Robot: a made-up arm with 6 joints.
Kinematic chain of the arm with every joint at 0, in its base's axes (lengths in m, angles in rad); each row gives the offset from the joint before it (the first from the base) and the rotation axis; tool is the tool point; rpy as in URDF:
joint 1: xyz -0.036 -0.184 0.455 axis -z
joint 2: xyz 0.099 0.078 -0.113 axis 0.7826 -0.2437 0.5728
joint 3: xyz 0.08 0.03 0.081 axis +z
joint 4: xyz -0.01 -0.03 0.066 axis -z
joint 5: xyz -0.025 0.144 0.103 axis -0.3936 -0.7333 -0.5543
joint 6: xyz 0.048 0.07 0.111 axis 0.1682 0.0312 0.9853
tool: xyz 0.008 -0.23 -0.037 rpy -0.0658 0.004 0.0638
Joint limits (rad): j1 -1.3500..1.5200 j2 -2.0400..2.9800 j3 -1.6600..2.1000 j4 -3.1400..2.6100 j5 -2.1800..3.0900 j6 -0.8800..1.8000
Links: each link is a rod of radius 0.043 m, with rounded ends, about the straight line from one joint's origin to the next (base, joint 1, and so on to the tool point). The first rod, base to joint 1, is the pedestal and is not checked.
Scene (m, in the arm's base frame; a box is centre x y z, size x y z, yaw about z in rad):
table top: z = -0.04
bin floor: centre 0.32 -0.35 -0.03 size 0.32 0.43 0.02 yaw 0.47
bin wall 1: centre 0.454 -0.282 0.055 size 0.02 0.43 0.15 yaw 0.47
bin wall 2: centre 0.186 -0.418 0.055 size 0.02 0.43 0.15 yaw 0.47
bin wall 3: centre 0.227 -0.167 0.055 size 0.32 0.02 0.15 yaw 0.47
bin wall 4: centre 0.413 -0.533 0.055 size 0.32 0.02 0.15 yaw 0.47
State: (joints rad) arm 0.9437 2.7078 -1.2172 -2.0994 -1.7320 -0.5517
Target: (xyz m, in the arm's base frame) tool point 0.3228 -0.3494 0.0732
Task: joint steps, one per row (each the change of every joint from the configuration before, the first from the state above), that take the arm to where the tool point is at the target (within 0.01 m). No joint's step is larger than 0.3 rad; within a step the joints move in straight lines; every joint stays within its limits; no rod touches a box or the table.
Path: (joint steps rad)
1: -0.2932 0.0202 -0.0633 0.0646 -0.0365 0.2741
2: -0.2932 0.0203 -0.0632 0.0647 -0.0365 0.2740
3: -0.2932 0.0202 -0.0633 0.0646 -0.0365 0.2741
4: -0.2932 0.0202 -0.0632 0.0647 -0.0365 0.2740
5: -0.2932 0.0203 -0.0633 0.0646 -0.0364 0.2741
6: -0.2932 0.0202 -0.0632 0.0646 -0.0365 0.2740
7: -0.2932 0.0202 -0.0633 0.0647 -0.0365 0.2741
8: 0.1189 0.0653 0.0313 -0.0776 -0.0963 0.1504
9: 0.1189 0.0653 0.0312 -0.0777 -0.0963 0.1503

